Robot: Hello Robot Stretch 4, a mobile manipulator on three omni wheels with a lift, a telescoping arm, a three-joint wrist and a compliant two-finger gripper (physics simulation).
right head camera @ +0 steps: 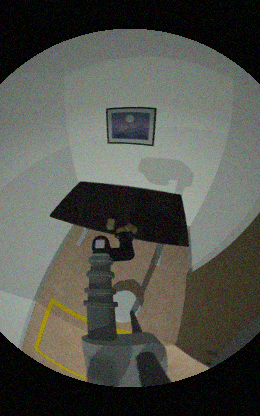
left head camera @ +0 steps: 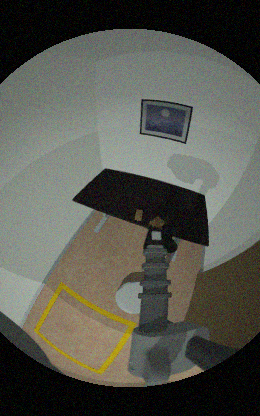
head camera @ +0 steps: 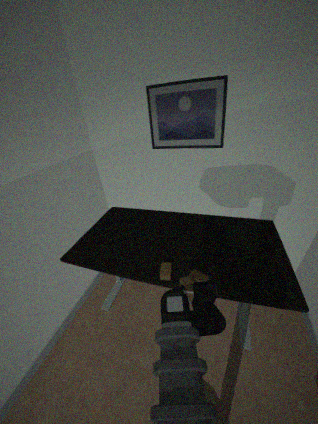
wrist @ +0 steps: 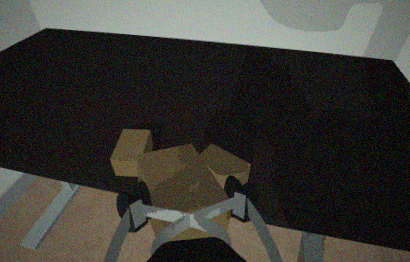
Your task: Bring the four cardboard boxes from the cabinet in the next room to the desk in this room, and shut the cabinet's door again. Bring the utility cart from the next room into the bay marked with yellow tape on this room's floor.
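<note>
My gripper (head camera: 190, 289) (left head camera: 157, 230) (right head camera: 125, 234) (wrist: 189, 193) is shut on a brown cardboard box (wrist: 175, 175), held at the front edge of the black desk (head camera: 175, 230) (left head camera: 145, 192) (right head camera: 125, 202) (wrist: 200, 90). Whether it touches the desk top is unclear. A second box (head camera: 165, 271) (left head camera: 138, 215) (right head camera: 110, 223) (wrist: 132, 145) stands on the desk just left of the held one. A third box (wrist: 227, 161) is on the desk just right of it, partly hidden behind it. Yellow tape (left head camera: 49, 307) (right head camera: 44, 324) marks the bay on the floor. The cabinet and cart do not show.
A framed picture (head camera: 187, 115) (left head camera: 166, 121) (right head camera: 131, 126) hangs on the wall behind the desk. Walls stand close at the desk's left and right. A desk foot (head camera: 112, 294) (wrist: 50, 217) shows below its left side. A dark brown surface (left head camera: 225, 300) (right head camera: 225, 300) lies at the right.
</note>
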